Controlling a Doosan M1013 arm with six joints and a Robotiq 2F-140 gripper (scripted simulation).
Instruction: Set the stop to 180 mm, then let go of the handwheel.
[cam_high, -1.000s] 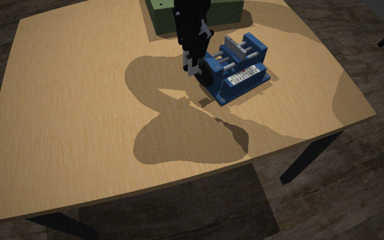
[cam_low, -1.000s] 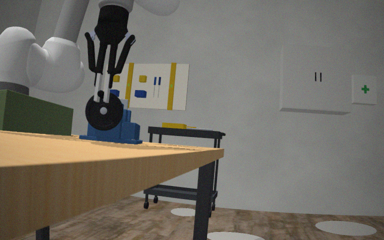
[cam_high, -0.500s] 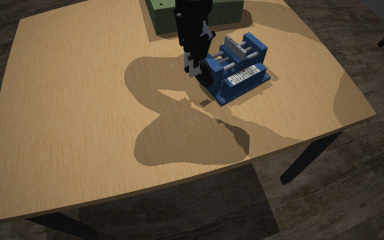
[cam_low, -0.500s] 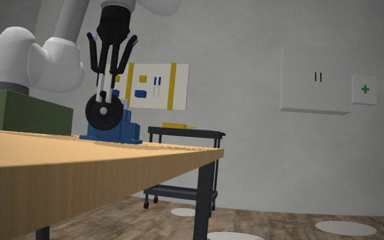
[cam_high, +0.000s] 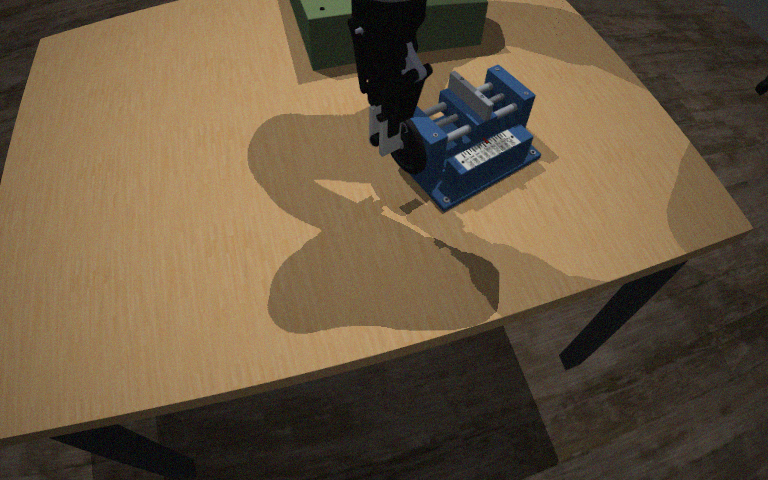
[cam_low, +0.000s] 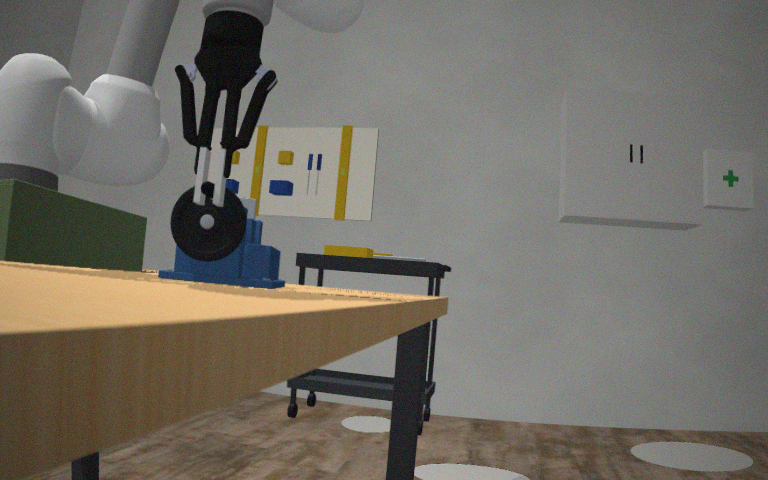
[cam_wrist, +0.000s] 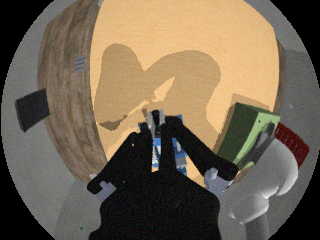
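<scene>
The handwheel is 10 mm behind my hand, 20 mm to the left of it and 20 mm below it. The rest, counted from my hand: stop plate 30 mm behind, 150 mm to the left, 40 mm below.
</scene>
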